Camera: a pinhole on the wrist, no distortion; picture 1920 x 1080 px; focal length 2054.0 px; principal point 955.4 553.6 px. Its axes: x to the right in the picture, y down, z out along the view. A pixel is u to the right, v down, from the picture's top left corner.
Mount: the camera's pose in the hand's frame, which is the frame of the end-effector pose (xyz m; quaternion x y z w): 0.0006 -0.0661 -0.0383 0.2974 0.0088 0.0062 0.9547
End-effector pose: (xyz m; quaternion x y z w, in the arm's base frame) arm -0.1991 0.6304 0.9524 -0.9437 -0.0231 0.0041 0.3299
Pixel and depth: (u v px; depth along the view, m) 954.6 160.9 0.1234
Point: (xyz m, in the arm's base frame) -0.2034 0.7831 1.0103
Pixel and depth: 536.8 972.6 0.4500
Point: -0.3005 1.0599 0.8045
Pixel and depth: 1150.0 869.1 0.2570
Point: -0.1810 0.8933 0.9114
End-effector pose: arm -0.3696 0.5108 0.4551 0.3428 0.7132 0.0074 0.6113
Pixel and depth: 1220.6 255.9 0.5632
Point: -0.2565 0.0534 0.0916
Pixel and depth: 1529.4 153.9 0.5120
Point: -0.2970 0.1215 0.0515
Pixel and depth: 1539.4 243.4 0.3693
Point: -0.3211 0.2277 0.1605
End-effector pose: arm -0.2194 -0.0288 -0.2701 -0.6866 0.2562 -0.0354 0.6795
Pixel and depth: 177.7 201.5 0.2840
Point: -0.1578 0.1516 0.0037
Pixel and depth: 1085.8 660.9 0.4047
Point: 0.0164 0.2226 -0.0387
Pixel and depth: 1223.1 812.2 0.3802
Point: 0.0234 0.2104 -0.0798
